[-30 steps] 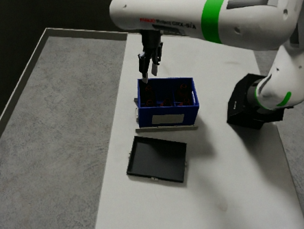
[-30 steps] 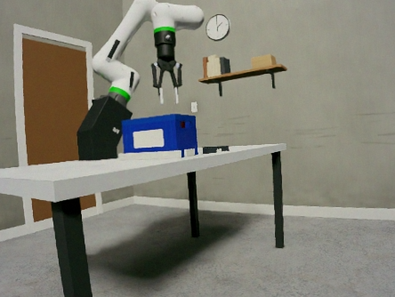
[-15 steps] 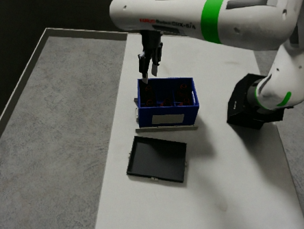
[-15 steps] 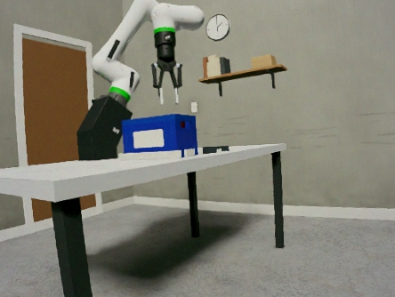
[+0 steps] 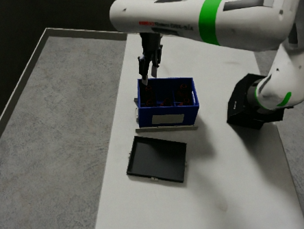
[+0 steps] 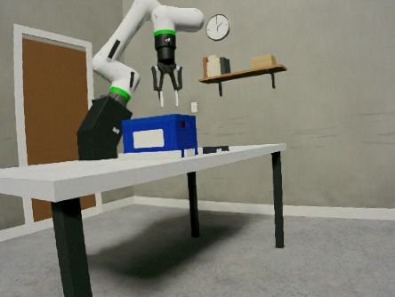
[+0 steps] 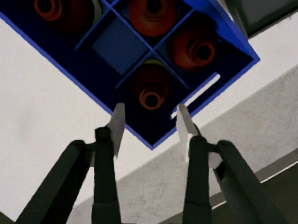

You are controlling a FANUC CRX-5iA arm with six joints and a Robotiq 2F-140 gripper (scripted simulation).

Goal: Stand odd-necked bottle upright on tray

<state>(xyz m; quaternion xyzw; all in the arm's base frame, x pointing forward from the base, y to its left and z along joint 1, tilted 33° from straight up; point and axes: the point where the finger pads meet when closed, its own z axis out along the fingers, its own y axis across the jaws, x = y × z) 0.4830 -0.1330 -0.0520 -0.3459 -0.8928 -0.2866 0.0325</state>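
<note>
Now: the crate 160 mm below my hand, 90 mm behind it and 30 mm to the left of it. From my hand the other things lie so: dark tray: 300 mm to the left, 230 mm below, 50 mm behind.
</note>
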